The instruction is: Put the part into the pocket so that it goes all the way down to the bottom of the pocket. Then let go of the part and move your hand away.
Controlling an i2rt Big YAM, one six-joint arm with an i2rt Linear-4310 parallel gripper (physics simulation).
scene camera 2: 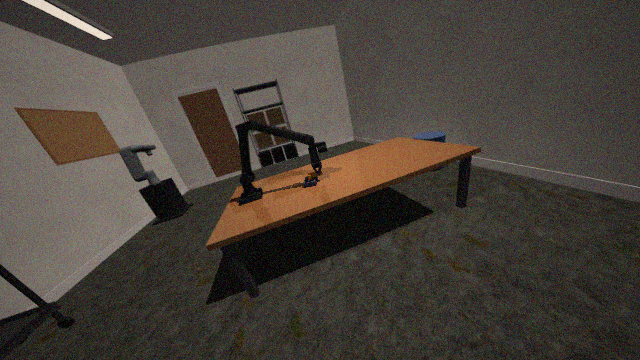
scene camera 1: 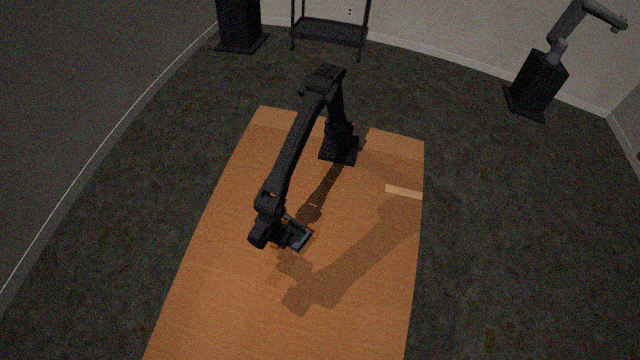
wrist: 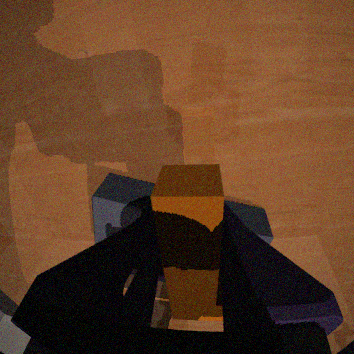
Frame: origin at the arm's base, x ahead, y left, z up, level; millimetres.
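Seen in the pictures: gripper, between the fingertips: (scene camera 2: pixel 318 174) (scene camera 1: pixel 276 242) (wrist: pixel 191 211); arm's base, origin of its link: (scene camera 2: pixel 251 194) (scene camera 1: pixel 339 146).
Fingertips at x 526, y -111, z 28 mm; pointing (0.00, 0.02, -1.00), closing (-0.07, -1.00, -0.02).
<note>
Pixels of each thing's middle, then the offset from my fingertips to it. Level surfaces: height alone.
- orange block, middle of its body: (wrist: pixel 216 257) (scene camera 1: pixel 275 232) (scene camera 2: pixel 315 174) 8 mm up, 31 mm back, 13 mm right
- blue-grey pocket block, middle of its body: (wrist: pixel 175 240) (scene camera 1: pixel 289 232) (scene camera 2: pixel 310 180) 39 mm down, 68 mm back, 24 mm left
- wooden table, height of its surface: 57 mm down
The part, an orange block (wrist: pixel 187 181) (scene camera 2: pixel 312 176) (scene camera 1: pixel 274 245), stands between the fingers of my gripper (wrist: pixel 191 211) (scene camera 2: pixel 317 172) (scene camera 1: pixel 281 239), which is shut on it. In the wrist view its top end is brown in shade, and a dark shadow crosses its side. The blue-grey pocket block (wrist: pixel 106 212) (scene camera 2: pixel 310 184) (scene camera 1: pixel 303 240) sits on the table behind the part and fingers in the wrist view, its two ends showing on either side. In scene camera 2 the orange part shows at the top of the pocket block. The pocket opening is mostly hidden, and I cannot tell whether the part is inside it or how deep.
The wooden table (scene camera 1: pixel 215 300) (scene camera 2: pixel 400 160) carries the arm's base (scene camera 1: pixel 338 150) (scene camera 2: pixel 250 195) near one end. Arm shadows fall across the table beside the pocket block. A pale strip (scene camera 1: pixel 403 192) lies near the table's right edge. Another arm on a pedestal (scene camera 1: pixel 536 85) (scene camera 2: pixel 165 200) stands off the table.
</note>
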